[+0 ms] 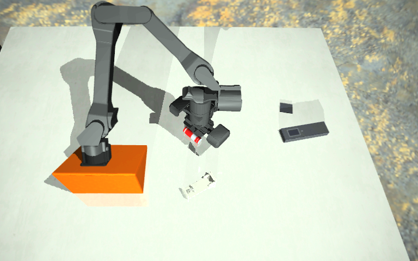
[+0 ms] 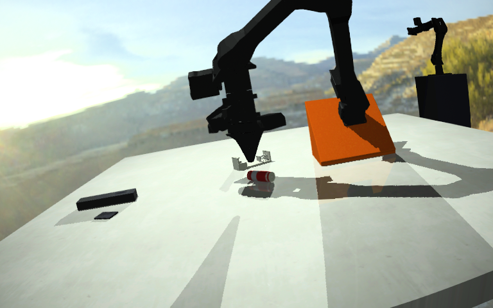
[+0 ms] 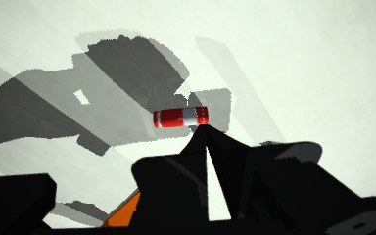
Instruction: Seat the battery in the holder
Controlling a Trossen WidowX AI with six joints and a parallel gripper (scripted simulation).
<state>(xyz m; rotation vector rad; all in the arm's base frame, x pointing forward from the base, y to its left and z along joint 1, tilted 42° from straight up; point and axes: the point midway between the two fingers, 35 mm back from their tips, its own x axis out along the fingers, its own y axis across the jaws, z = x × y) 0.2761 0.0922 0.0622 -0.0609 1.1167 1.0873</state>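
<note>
My gripper tip is 10 mm past the battery, 20 mm to the right of it and 30 mm above it. Also, from my gripper tip: dark remote-like bar: 360 mm ahead, 30 mm to the left, 30 mm below; then dark square: 320 mm ahead, 130 mm to the left, 40 mm below.
</note>
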